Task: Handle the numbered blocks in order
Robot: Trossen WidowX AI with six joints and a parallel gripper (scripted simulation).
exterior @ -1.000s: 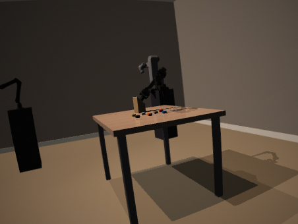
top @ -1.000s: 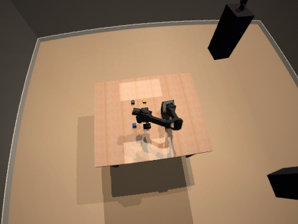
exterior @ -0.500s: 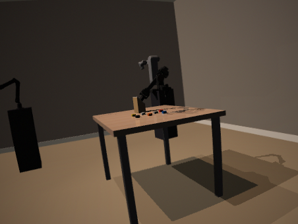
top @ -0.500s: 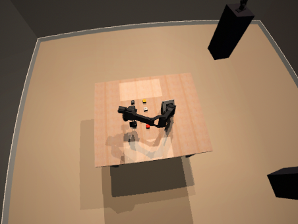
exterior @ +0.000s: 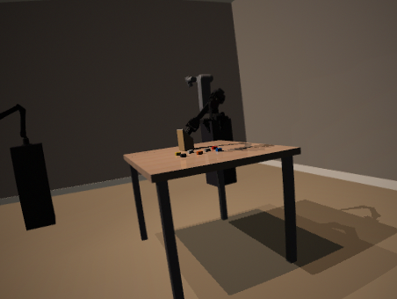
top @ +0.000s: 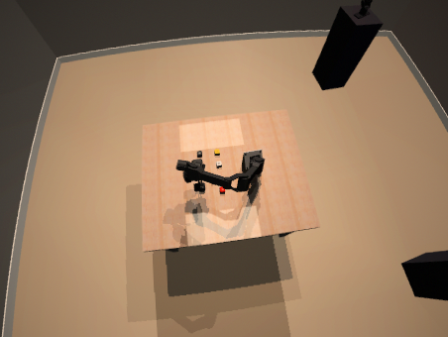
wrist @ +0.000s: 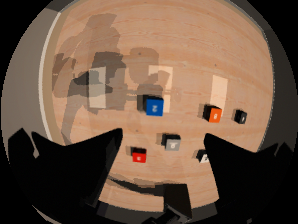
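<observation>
The yellow block lies 22 cm to the right of my gripper tip, 16 cm behind it and 12 cm below it. From my gripper tip the other things lie so: orange block 12 cm to the right, 12 cm below, 2 cm behind; then grey block 12 cm below, 9 cm behind, 3 cm to the right; then blue block 12 cm below, 1 cm to the left.
</observation>
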